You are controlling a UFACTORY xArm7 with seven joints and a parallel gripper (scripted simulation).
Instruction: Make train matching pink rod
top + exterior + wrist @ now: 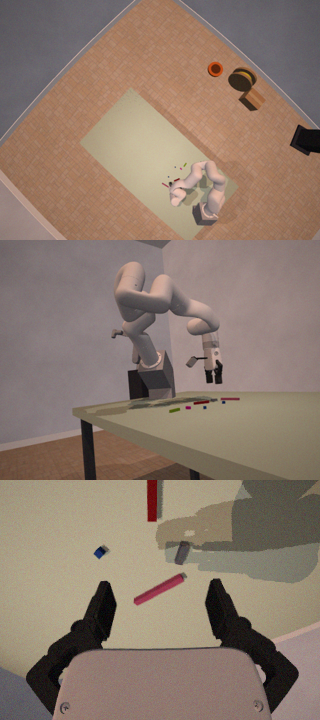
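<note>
Right now the grey rod is 9 cm below my hand, 2 cm to the left of it and 2 cm behind it. Also, from my hand: red rod 9 cm below, 6 cm to the right, 4 cm behind; then magenta rod 19 cm to the right, 9 cm below, 2 cm behind; then pink rod 9 cm below, 5 cm to the left, 4 cm ahead.
</note>
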